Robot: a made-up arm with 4 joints.
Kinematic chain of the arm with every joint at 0, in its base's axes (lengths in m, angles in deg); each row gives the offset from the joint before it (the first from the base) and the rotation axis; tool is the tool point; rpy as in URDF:
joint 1: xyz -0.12 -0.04 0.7 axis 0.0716 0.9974 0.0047
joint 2: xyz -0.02 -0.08 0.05 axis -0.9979 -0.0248 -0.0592
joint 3: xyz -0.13 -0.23 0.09 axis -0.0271 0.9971 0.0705
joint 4: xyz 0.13 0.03 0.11 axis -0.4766 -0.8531 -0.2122
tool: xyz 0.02 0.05 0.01 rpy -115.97 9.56 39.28
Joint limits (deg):
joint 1: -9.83..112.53
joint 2: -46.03..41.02
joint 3: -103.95..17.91
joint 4: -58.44..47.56
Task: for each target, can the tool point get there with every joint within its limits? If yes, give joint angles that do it. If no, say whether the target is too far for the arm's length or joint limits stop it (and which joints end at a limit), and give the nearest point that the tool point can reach.
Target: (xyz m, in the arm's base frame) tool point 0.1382 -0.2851 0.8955
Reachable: yes | joints 65.23 3.17 -29.71 -27.20
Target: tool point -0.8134 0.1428 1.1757
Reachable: no: too far | nearest point -0.4631 -0.0726 0.9742 | short by 0.458 m
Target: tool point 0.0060 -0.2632 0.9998
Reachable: yes | joints 33.57 5.46 -24.40 -19.75
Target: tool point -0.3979 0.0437 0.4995
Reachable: no: joint limits stop it (at a limit: joint 1, joint 2, joint 3) | nearest point -0.4771 -0.0862 0.9509 | short by 0.476 m
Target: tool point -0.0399 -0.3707 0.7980
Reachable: yes | joints 34.13 -35.16 -1.53 -4.44
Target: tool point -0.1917 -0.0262 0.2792
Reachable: no: joint limits stop it (at a limit: joint 1, joint 2, joint 3, joint 4) | nearest point 0.1047 -0.1448 0.5718 | short by 0.433 m
